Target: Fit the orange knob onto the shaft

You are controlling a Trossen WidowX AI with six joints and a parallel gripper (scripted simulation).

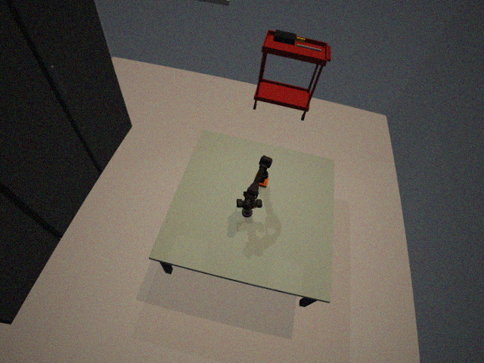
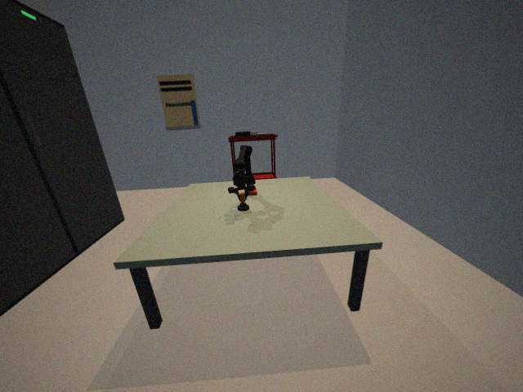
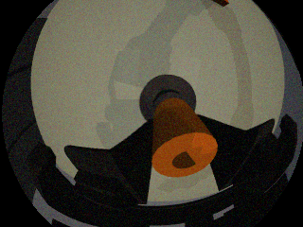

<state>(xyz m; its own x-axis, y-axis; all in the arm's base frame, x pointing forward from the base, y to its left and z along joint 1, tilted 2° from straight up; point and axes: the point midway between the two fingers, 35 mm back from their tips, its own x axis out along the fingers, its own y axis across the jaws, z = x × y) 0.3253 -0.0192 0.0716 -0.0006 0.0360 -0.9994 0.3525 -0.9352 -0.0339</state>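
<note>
The orange knob lies 2 cm above my gripper tip. Also, from my gripper tip: round pedestal (4 cm below).
</note>
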